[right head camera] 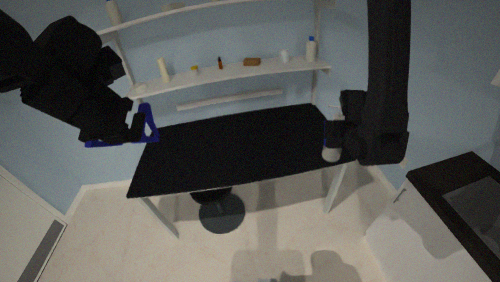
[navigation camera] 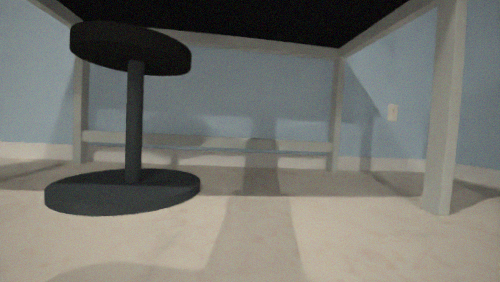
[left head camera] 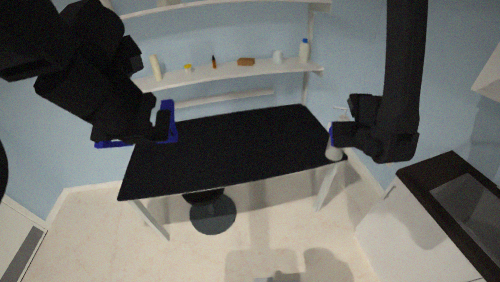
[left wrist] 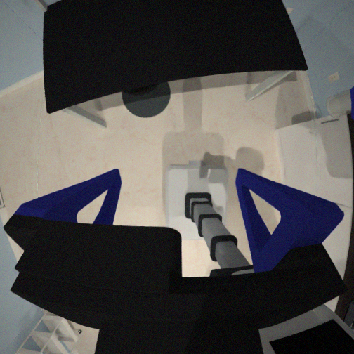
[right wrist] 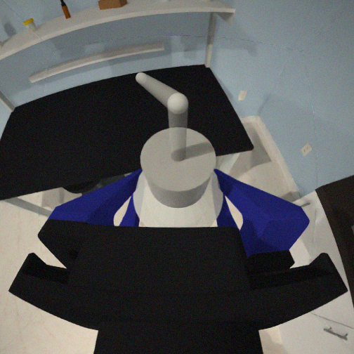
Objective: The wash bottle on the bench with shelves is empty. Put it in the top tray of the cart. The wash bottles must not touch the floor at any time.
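Places are measured from the left arm's base along level axes (x ahead, y left, z up), in millimetres.
Pixels of known places: left gripper, fingertip midpoint: (right head camera: 139, 140) (left head camera: 154, 140); right gripper, fingertip midpoint: (right head camera: 333, 129) (left head camera: 337, 130).
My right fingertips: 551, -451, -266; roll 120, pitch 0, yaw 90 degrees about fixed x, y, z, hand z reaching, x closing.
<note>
Ahead of a thing's pixels: the offset from my right fingertips to its top centre, as dx, dy, dz. "spot": to the spot under its first point. Level surfaces: height alone.
The wash bottle @[spot: -45, +18, -50] (left head camera: 333, 152) (right head camera: 331, 155) (left wrist: 340, 104) (right wrist: 177, 165) is whitish with a grey cap and a bent spout. My right gripper (left head camera: 331, 136) (right head camera: 326, 134) (right wrist: 177, 175) is shut on it and holds it roughly upright, spout up. In the head views it appears over the right end of the black-topped bench @[dz -528] (left head camera: 225, 150) (right head camera: 230, 150) (left wrist: 165, 40) (right wrist: 75, 125); in the right wrist view it is in front of the bench's edge. My left gripper (left head camera: 132, 124) (right head camera: 115, 125) (left wrist: 178, 174) is open and empty. The cart cannot be made out in these views.
A round stool (left head camera: 212, 215) (right head camera: 222, 214) (left wrist: 146, 100) (navigation camera: 122, 192) stands at the bench's front. A bench leg @[spot: +426, -297, -973] (navigation camera: 442, 110) is at the right. A sink counter @[dz -381] (left head camera: 425, 175) (right head camera: 437, 175) with white cabinets stands at the right. Bottles and a brown block @[+915, +298, -31] (left head camera: 246, 62) (right head camera: 252, 62) stand on a wall shelf (left head camera: 230, 75) (right head camera: 230, 74).
</note>
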